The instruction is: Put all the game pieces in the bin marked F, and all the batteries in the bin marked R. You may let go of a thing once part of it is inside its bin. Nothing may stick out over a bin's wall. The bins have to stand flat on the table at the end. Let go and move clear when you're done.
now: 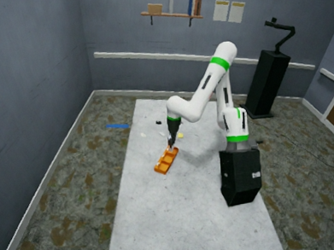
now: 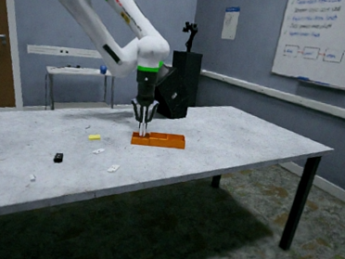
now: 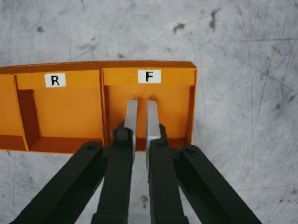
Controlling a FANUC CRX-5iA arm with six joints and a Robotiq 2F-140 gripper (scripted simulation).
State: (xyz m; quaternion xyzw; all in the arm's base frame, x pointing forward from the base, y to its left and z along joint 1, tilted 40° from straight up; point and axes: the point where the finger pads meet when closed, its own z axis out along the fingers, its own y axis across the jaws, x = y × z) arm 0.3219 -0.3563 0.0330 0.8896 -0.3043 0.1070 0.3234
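The orange bin block is 6 cm to the left of my hand, 5 cm below it and 4 cm ahead of it. The rest, counted from my hand: white domino 24 cm to the right, 18 cm ahead, 6 cm below; then yellow flat piece 18 cm to the right, 12 cm behind, 6 cm below; then black battery 38 cm to the right, 6 cm below, 2 cm ahead.
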